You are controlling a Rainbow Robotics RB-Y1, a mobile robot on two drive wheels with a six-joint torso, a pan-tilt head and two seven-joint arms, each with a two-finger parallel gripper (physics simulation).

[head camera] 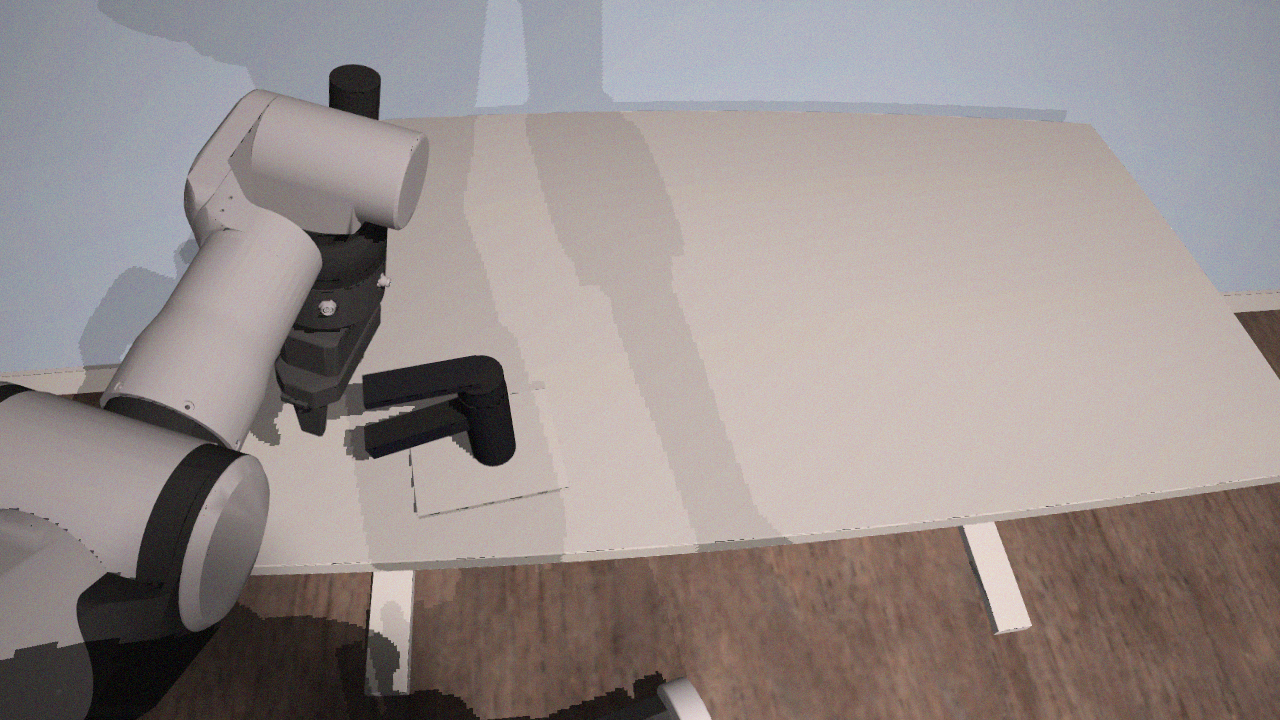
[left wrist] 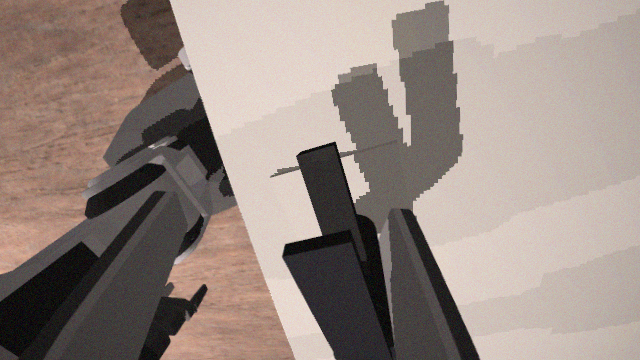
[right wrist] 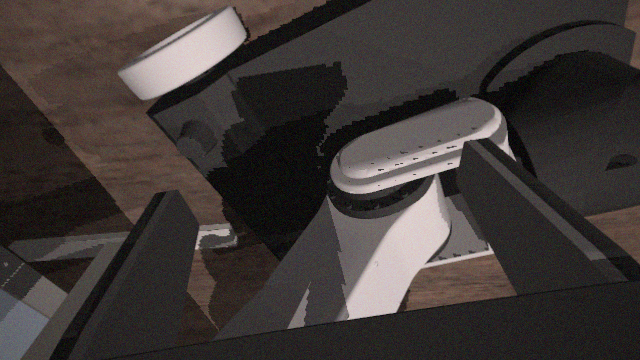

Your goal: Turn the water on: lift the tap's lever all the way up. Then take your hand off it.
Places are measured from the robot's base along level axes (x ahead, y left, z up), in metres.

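Where they show: left gripper, fingertip midpoint: (head camera: pixel 333 392) (left wrist: pixel 285 217); right gripper, fingertip midpoint: (left wrist: pixel 188 285) (right wrist: pixel 322 185).
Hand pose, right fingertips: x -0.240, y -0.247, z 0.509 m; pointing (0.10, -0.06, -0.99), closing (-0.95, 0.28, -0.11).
Each offset is from my right fingertips to the centre of the thing. Level surfaces: height alone.
A black tap stands toward the table's left in the head view. Its lever @(dx +0.531, dy +0.223, dz +0.356 m) (head camera: pixel 429 379) (left wrist: pixel 322 285) is the upper bar, above the spout @(dx +0.533, dy +0.239, dz +0.282 m) (head camera: pixel 416 429) (left wrist: pixel 325 190); both point left from the upright body @(dx +0.525, dy +0.170, dz +0.273 m) (head camera: pixel 493 429). The lever looks roughly parallel to the spout; its exact tilt is hard to tell. My left gripper (head camera: pixel 311 419) (left wrist: pixel 285 217) is open and empty, left of the lever's free end in the head view, with a gap between them. In the left wrist view the lever appears beside the right-hand finger. My right gripper (right wrist: pixel 322 185) is open and empty, away from the tap.
The pale table @(dz +0.212 m) (head camera: pixel 895 313) (left wrist: pixel 550 150) carries a thin outline near the tap. A blue wall (head camera: pixel 850 53) stands behind it. Table legs (head camera: pixel 390 626) (head camera: pixel 998 577) show below its front edge. My dark base (right wrist: pixel 400 55) and a white wheel (right wrist: pixel 187 55) show in the right wrist view.
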